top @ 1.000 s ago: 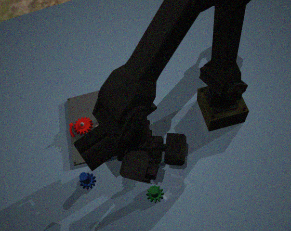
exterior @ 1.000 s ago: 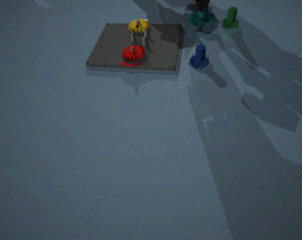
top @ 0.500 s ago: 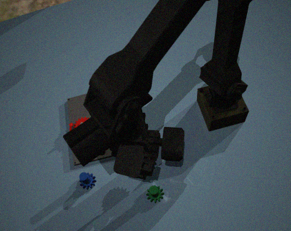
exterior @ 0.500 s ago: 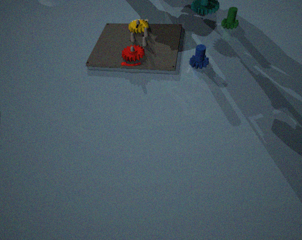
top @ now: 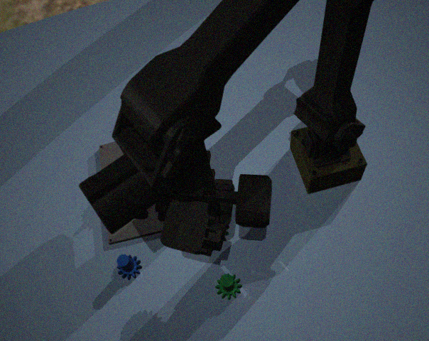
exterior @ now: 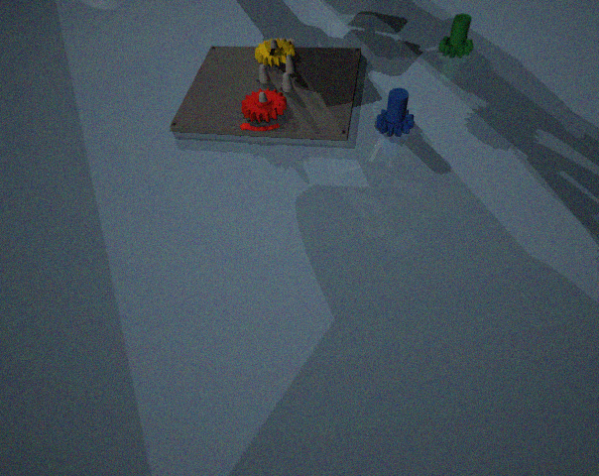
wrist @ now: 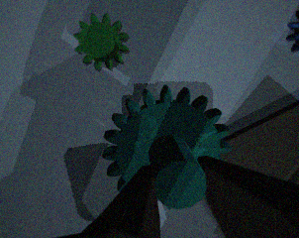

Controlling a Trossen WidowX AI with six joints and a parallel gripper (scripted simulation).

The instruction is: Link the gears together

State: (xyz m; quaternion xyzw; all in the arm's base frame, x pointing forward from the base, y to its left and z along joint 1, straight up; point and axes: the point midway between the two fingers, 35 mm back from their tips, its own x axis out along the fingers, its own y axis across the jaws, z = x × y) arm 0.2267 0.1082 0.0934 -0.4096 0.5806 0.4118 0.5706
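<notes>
Right now the yellow gear is 170 mm to the right of my gripper tip, 100 mm below it and 30 mm ahead of it. From my gripper tip the other things lie so: teal gear: 10 mm below; blue gear: 140 mm ahead, 100 mm below; green gear: 100 mm below, 70 mm to the left, 10 mm behind.
</notes>
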